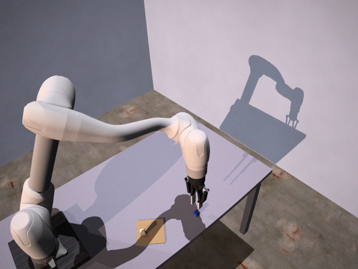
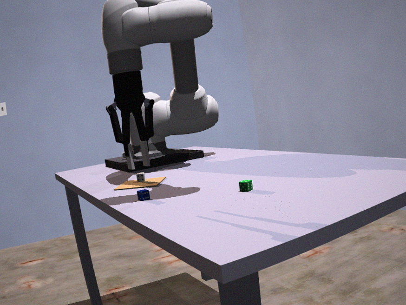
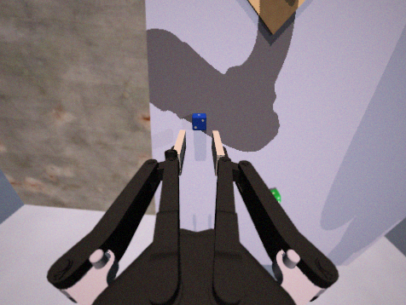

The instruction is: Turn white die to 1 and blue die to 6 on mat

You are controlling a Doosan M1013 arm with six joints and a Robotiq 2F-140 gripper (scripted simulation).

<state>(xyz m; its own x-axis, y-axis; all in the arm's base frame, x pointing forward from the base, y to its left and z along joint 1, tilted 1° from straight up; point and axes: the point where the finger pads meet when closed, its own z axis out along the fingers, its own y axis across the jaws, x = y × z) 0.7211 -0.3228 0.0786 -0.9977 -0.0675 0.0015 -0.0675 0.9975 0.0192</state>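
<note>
My hand is 11 cm above the blue die. Also, from my hand: green die (20 cm to the left, 17 cm ahead, 11 cm below); white die (28 cm behind, 10 cm to the left, 10 cm below); tan mat (24 cm behind, 12 cm below, 8 cm to the left).
</note>
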